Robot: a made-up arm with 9 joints. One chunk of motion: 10 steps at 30 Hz.
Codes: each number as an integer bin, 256 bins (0 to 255) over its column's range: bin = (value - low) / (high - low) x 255, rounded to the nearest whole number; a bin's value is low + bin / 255 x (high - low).
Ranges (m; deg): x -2.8..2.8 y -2.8..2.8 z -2.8..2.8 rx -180..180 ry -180..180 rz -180..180
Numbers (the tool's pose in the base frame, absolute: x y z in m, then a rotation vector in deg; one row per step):
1: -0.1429 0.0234 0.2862 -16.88 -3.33 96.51
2: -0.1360 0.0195 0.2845 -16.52 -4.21 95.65
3: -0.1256 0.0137 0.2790 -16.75 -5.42 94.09
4: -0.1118 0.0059 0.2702 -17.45 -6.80 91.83
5: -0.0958 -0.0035 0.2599 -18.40 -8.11 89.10
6: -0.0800 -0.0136 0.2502 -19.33 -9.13 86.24
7: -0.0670 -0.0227 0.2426 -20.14 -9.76 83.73
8: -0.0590 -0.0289 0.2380 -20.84 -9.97 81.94
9: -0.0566 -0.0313 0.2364 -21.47 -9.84 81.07
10: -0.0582 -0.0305 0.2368 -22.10 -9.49 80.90
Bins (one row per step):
1: 121 129 141 116 125 196
2: 121 128 140 116 125 195
3: 122 128 140 116 124 194
4: 122 128 140 115 123 193
5: 123 127 139 114 122 191
6: 124 127 139 114 121 189
7: 124 126 139 113 121 187
8: 125 126 138 113 120 186
9: 125 126 138 112 121 185
10: 125 126 138 112 121 185

